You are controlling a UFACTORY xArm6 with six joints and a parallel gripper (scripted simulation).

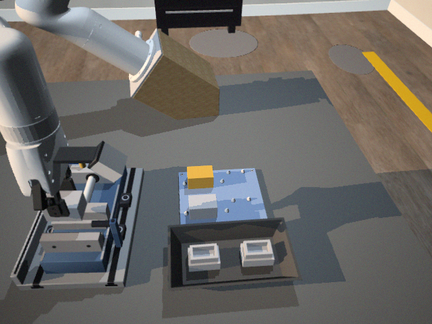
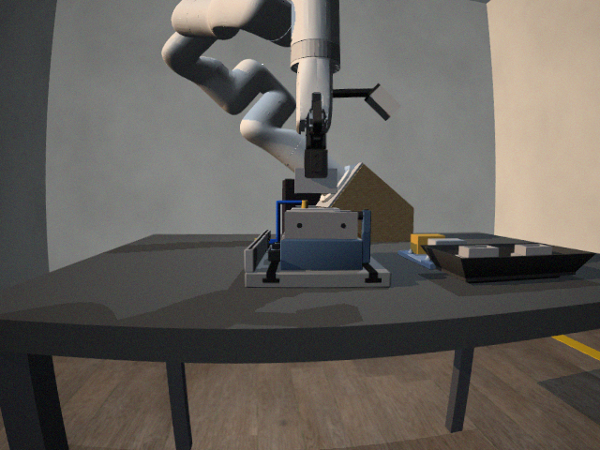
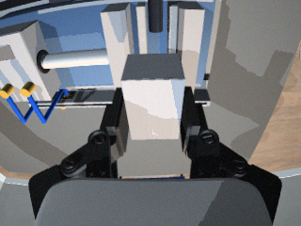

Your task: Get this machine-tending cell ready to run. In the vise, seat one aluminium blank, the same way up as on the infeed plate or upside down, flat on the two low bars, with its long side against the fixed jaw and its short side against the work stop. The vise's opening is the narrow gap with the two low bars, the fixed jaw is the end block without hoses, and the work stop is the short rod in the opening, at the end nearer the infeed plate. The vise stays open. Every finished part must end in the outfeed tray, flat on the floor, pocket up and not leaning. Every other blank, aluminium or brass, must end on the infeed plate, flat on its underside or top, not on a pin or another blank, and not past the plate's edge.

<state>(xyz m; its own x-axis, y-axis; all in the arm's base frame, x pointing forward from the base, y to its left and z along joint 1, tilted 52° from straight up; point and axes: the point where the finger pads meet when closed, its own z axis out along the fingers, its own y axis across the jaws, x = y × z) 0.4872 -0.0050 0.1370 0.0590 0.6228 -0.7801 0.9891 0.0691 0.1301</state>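
The fixed jaw lies 30 mm ahead of my hand and 90 mm below it. Round my hand: cylinder block: 160 mm behind, 20 mm to the left, 90 mm below; then work stop rod: 10 mm ahead, 50 mm to the left, 70 mm below; then cylinder rod: 90 mm behind, 10 mm to the left, 90 mm below.
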